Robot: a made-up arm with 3 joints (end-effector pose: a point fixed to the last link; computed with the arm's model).
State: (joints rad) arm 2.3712 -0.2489 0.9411
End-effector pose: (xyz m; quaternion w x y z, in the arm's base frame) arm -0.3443 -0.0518 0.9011 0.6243 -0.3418 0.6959 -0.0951
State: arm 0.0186 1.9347 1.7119
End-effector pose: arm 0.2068 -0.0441 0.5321 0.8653 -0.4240 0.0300 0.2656
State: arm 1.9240 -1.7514 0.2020
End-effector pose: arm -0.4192 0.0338 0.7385 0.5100 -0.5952 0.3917 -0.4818
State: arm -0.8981 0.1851 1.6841
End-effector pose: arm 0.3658 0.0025 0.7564 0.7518 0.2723 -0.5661 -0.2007
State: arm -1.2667 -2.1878 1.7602
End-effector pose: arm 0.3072 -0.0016 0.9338 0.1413 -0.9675 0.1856 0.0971
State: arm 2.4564 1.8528 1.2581
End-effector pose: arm -0.3028 -0.0701 0.8322 0.3408 0.1935 0.7015 0.5952
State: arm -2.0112 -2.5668 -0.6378
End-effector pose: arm 0.3046 0.1188 1.1413 0.3631 0.6708 -0.4507 -0.4637
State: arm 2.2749 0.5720 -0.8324
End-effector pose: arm -0.2416 -0.1549 0.6727 0.5361 -0.0425 0.1087 0.8361
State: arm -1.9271 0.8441 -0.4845
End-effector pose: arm 0.0600 -0.1382 1.1098 0.1318 0.7114 0.5788 0.3762
